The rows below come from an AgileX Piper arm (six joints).
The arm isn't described. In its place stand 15 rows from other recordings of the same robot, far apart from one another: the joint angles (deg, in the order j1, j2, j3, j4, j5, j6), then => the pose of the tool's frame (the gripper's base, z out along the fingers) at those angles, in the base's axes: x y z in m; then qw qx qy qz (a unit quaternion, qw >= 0).
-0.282 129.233 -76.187 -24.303 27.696 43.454 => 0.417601, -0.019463, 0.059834, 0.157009, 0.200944, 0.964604, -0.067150
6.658 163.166 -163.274 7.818 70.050 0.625 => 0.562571, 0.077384, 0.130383, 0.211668, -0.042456, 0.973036, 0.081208
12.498 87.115 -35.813 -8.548 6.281 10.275 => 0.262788, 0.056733, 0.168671, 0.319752, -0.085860, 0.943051, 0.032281
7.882 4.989 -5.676 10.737 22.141 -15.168 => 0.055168, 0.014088, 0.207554, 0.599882, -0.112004, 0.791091, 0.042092
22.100 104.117 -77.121 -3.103 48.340 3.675 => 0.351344, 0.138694, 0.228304, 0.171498, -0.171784, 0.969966, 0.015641
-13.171 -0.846 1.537 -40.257 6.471 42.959 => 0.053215, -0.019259, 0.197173, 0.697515, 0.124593, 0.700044, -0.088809
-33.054 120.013 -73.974 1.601 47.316 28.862 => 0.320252, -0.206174, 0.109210, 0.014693, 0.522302, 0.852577, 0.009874
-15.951 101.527 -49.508 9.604 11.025 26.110 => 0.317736, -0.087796, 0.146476, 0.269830, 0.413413, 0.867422, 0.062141
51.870 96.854 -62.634 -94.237 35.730 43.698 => 0.268906, 0.256748, 0.262901, 0.504048, -0.533996, 0.627841, -0.258070
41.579 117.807 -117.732 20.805 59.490 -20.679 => 0.330221, 0.330194, 0.329137, 0.262392, -0.450129, 0.822681, 0.227443
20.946 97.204 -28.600 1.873 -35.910 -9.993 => 0.267190, 0.100408, 0.141178, 0.514998, -0.212537, 0.829036, 0.048013
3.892 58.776 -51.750 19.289 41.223 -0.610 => 0.202583, 0.033638, 0.338613, 0.386625, 0.036270, 0.907087, 0.162474
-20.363 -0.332 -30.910 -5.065 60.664 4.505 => -0.012467, -0.002843, 0.288561, 0.529735, 0.183433, 0.819594, -0.118312
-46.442 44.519 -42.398 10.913 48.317 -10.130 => 0.104995, -0.091746, 0.319461, 0.374839, 0.317055, 0.865448, -0.099861
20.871 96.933 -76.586 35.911 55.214 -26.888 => 0.315236, 0.167108, 0.281380, 0.175007, -0.260137, 0.910258, 0.270427
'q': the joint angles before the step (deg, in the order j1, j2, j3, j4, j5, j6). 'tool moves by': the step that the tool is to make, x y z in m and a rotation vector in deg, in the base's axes. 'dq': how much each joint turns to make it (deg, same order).
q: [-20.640, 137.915, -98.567, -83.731, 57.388, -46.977]
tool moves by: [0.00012, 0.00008, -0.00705, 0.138, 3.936, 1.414]
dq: [0.001, 0.806, 0.000, 0.057, -0.120, -3.512]
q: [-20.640, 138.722, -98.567, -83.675, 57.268, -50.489]
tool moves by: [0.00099, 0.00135, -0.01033, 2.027, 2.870, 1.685]
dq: [0.000, 0.889, 0.000, 1.544, -1.561, -3.269]
